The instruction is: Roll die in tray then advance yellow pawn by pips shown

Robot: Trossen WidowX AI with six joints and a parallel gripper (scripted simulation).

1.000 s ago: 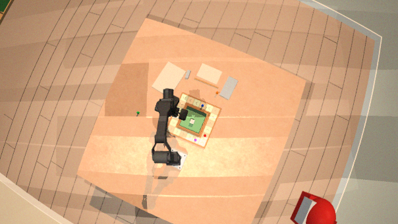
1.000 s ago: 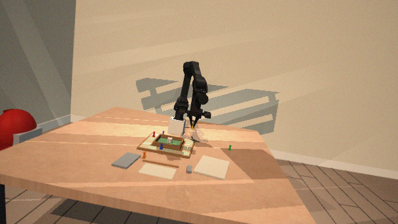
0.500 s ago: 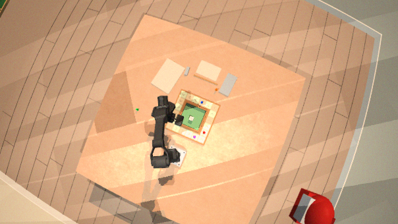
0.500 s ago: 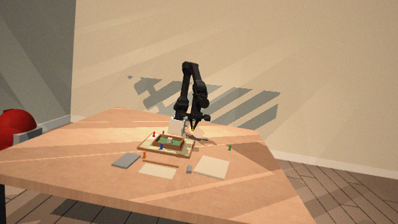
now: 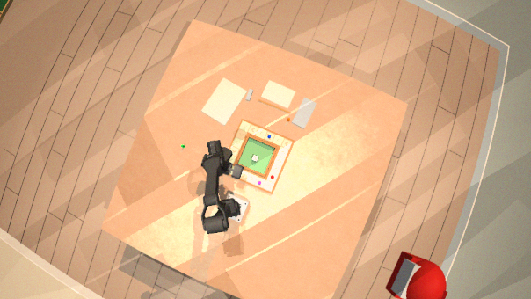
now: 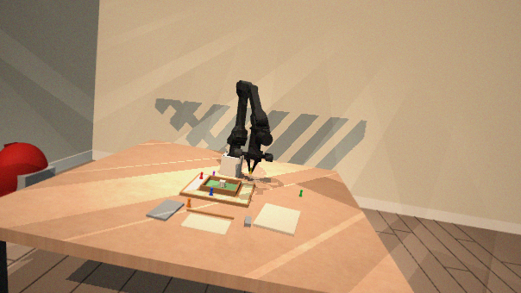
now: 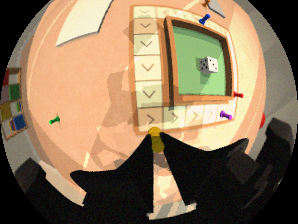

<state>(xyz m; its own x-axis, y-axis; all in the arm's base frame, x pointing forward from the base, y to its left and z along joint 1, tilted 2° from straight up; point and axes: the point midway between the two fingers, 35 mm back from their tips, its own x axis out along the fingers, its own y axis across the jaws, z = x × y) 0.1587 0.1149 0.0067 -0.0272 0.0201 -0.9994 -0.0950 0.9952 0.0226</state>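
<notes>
My gripper tip is 11 cm to the left of the white die, 10 cm short of it and 5 cm above it. From my gripper tip the other things lie so: yellow pawn 1 cm above; then purple pawn 18 cm to the right, 4 cm below; then green tray 11 cm to the right, 11 cm ahead, 7 cm below.
</notes>
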